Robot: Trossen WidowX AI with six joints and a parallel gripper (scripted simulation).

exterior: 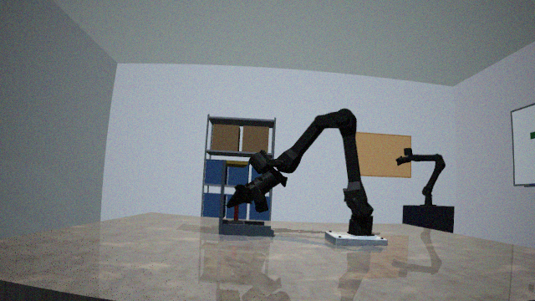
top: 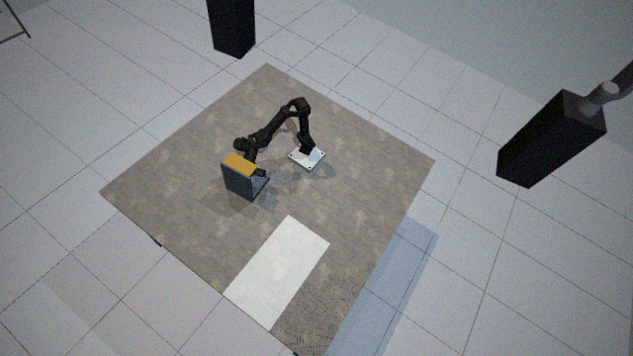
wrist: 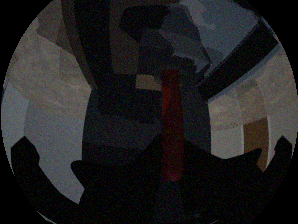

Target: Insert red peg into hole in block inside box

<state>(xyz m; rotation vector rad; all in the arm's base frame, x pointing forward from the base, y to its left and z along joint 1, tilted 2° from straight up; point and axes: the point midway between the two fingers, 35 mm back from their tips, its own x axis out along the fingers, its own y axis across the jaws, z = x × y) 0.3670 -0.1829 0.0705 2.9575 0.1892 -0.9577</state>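
The red peg is 30 mm behind my gripper tip and 10 mm below it. Round my gripper tip: orange roof 140 mm above, 20 mm behind.
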